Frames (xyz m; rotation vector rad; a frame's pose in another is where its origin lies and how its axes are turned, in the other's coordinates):
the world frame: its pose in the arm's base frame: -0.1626 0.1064 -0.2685 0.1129 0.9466 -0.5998
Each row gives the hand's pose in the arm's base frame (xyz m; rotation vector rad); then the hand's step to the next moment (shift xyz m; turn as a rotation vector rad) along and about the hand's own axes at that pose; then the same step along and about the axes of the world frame.
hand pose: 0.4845 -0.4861 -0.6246 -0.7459 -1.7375 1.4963
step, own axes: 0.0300 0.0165 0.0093 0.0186 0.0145 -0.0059
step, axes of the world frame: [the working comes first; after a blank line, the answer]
step, axes of the arm's base frame: -0.0253 0.0214 -0.0126 -0.0063 0.0207 -0.0112

-0.0104 0.0065 -0.0333 -0.0029 0.0157 -0.0183
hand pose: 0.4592 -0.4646 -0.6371 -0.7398 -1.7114 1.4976
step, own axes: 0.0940 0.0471 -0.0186 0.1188 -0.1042 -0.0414
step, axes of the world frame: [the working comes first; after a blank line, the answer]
step, axes of the arm's base frame: -0.0399 0.0940 -0.0312 -0.0286 0.1035 0.1231

-0.0335 0.0623 -0.0800 -0.1544 0.0508 0.0162
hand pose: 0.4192 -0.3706 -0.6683 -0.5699 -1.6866 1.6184
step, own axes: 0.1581 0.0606 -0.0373 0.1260 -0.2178 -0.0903
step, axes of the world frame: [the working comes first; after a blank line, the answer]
step, axes of the arm's base frame: -0.0837 0.1487 -0.0306 0.0218 0.1282 0.2336

-0.0767 0.0846 -0.1305 -0.2303 0.0798 0.1097
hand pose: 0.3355 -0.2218 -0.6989 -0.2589 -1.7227 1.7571
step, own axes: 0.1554 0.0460 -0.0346 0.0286 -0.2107 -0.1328
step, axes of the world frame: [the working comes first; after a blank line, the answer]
step, axes of the arm's base frame: -0.1138 0.1205 -0.0012 0.1181 0.1081 0.1929

-0.1008 0.0404 -0.1252 -0.1475 0.1207 0.1628
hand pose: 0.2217 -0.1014 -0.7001 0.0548 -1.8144 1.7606
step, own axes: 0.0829 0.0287 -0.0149 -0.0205 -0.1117 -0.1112
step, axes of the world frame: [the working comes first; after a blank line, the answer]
step, axes of the arm's base frame: -0.0743 0.0480 0.0098 0.1075 0.0816 0.0840

-0.0609 -0.0010 -0.0649 -0.0548 0.1109 0.0998
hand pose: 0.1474 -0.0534 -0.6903 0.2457 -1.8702 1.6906
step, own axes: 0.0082 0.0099 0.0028 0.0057 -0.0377 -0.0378
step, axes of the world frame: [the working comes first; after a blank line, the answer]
step, axes of the arm's base frame: -0.0125 0.0011 -0.0039 0.0262 0.0310 0.0352

-0.0028 -0.0051 -0.0118 -0.0297 0.0339 0.0292
